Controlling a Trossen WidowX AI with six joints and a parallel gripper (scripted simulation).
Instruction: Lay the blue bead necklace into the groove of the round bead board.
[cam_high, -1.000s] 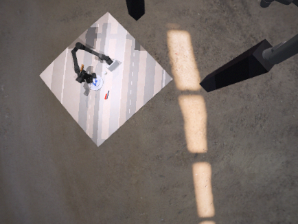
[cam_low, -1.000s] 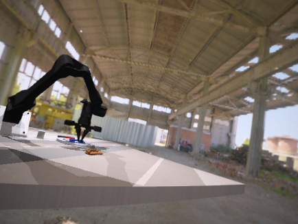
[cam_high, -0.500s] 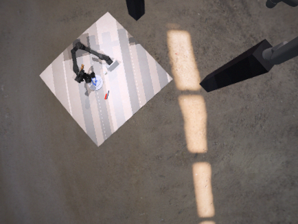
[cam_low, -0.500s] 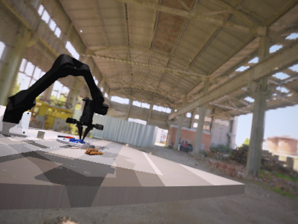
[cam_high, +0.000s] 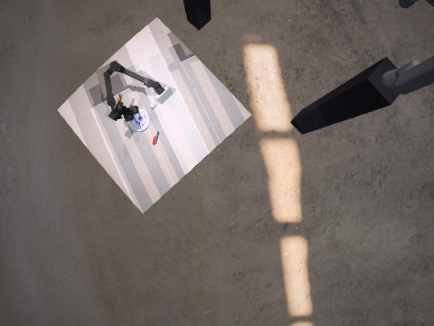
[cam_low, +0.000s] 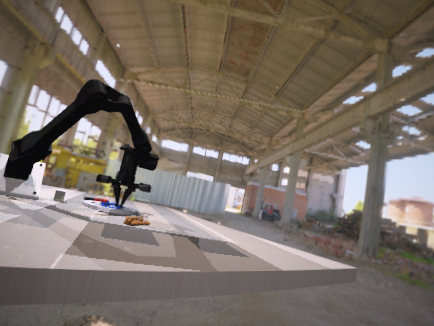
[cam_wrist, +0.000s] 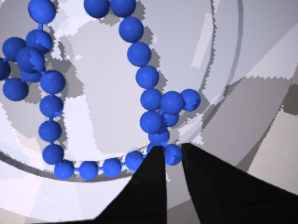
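Now: the round white bead board 7 cm to the left of my gripper tip, 1 cm below it and 1 cm behind it. Round my gripper tip: small white block (18 cm behind, 8 cm to the left); red pen-like object (30 cm to the left, 1 cm below, 1 cm ahead).
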